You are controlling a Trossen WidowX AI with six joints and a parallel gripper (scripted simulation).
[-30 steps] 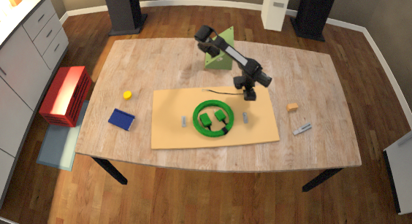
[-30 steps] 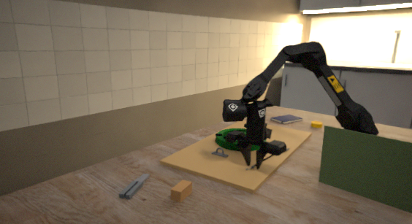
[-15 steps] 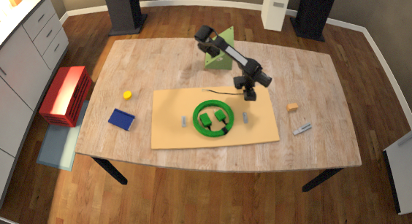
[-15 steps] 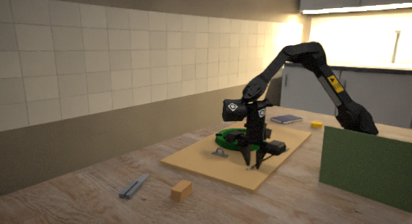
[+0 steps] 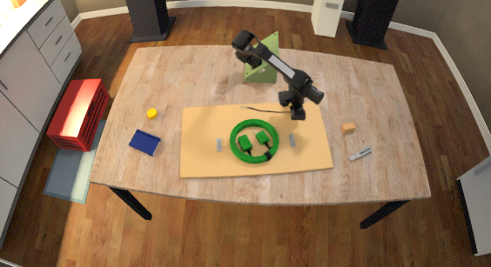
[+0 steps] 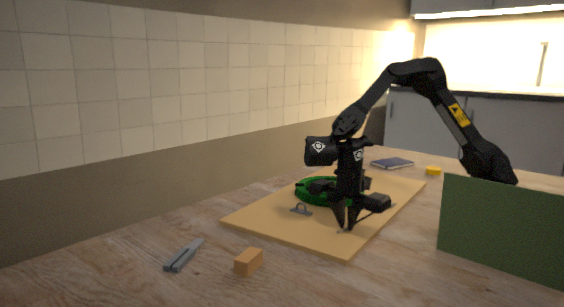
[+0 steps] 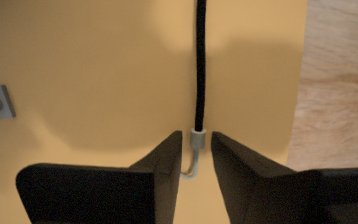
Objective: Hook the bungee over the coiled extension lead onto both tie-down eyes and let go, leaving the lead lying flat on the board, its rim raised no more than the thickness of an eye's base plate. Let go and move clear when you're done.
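The coiled extension lead lies 170 mm to the right of my hand, 160 mm ahead of it and 20 mm below it. Also, from my hand: grey clamp: 300 mm to the left, 200 mm ahead, 40 mm below; then yellow disc: 640 mm to the right, 40 mm below, 40 mm ahead.
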